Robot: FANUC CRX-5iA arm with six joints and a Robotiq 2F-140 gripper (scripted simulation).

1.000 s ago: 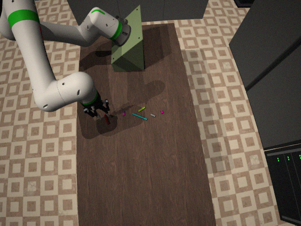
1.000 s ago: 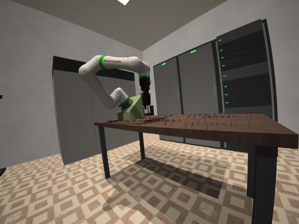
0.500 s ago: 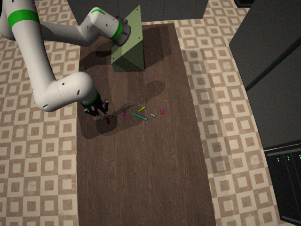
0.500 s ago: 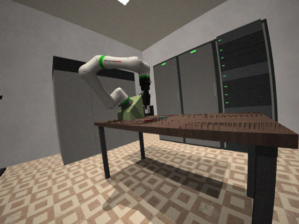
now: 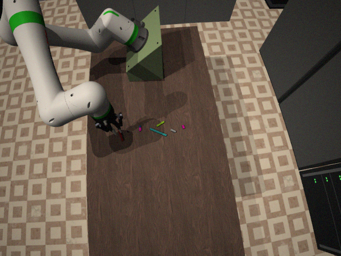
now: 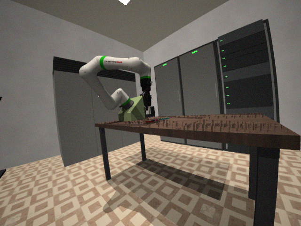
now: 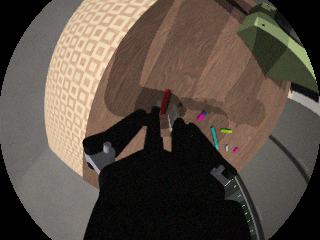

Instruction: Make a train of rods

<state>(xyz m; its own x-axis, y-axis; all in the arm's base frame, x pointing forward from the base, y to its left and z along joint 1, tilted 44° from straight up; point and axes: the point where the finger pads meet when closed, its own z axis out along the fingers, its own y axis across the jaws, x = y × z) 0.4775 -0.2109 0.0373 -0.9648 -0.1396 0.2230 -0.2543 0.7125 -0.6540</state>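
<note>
Now: hand 10 cm above the red rod. From my hand the other things lie so: lime rod 3 cm behind, 23 cm to the left, 10 cm below; small blue rod 3 cm behind, 11 cm to the left, 10 cm below; turquoise rod 1 cm ahead, 21 cm to the left, 10 cm below.
</note>
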